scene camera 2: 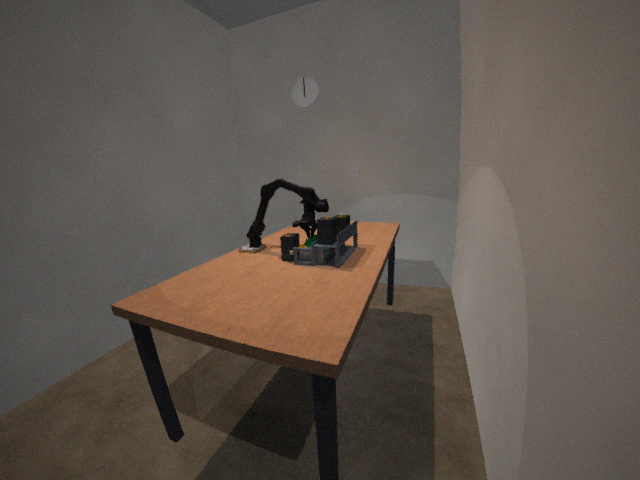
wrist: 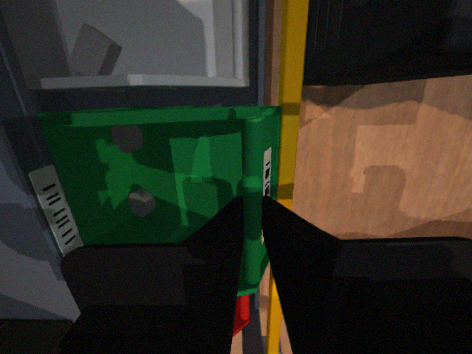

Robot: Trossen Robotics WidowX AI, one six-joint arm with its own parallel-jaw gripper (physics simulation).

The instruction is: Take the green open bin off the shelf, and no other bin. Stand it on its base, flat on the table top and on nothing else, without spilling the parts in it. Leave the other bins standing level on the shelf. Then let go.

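Frame: origin at the arm's base, x ahead, y left, z up, level; centimetres.
Where they show: gripper, fingertip midpoint: (scene camera 2: pixel 310 239) (wrist: pixel 251 203); arm's base at its link origin: (scene camera 2: pixel 255 246).
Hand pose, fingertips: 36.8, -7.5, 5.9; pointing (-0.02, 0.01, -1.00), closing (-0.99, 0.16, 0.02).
Note:
Each offset is from my fingertips to the top centre of the thing, as dx, dy, dz. "spot": to the spot under its first point. Level surfaces: height alone.
The green open bin @(+5.9, -1.1, +2.9) (scene camera 2: pixel 311 241) (wrist: pixel 210 165) is at the shelf (scene camera 2: pixel 338 254) (wrist: pixel 150 96). In the scene view its green part shows above the shelf's front, seemingly tilted. Two round grey parts @(spot: +8.5, -4.4, -5.4) (wrist: pixel 127 138) @(spot: +9.3, +1.0, -5.4) (wrist: pixel 142 202) lie inside it. My gripper (scene camera 2: pixel 310 235) (wrist: pixel 251 203) points down and is shut on the rim of the bin's front wall, beside a barcode label. The bin's underside is hidden, so I cannot tell whether it touches the shelf. A grey bin @(spot: +3.6, -7.1, -0.1) (wrist: pixel 145 80) is beside it in the wrist view, and part of a red bin @(+8.6, +9.8, +0.0) (wrist: pixel 243 311) shows below.
A yellow bar @(-2.2, +0.3, -1.5) (wrist: pixel 291 100) runs along the shelf's front, close to the green bin. A dark box @(-8.7, -9.4, +5.1) (scene camera 2: pixel 289 248) (wrist: pixel 385 40) stands on the table @(dz -8.1) (scene camera 2: pixel 232 294) (wrist: pixel 325 165) in front of the shelf. Tall dark boxes @(+12.0, -14.2, +14.3) (scene camera 2: pixel 326 230) stand at the shelf's upper level.

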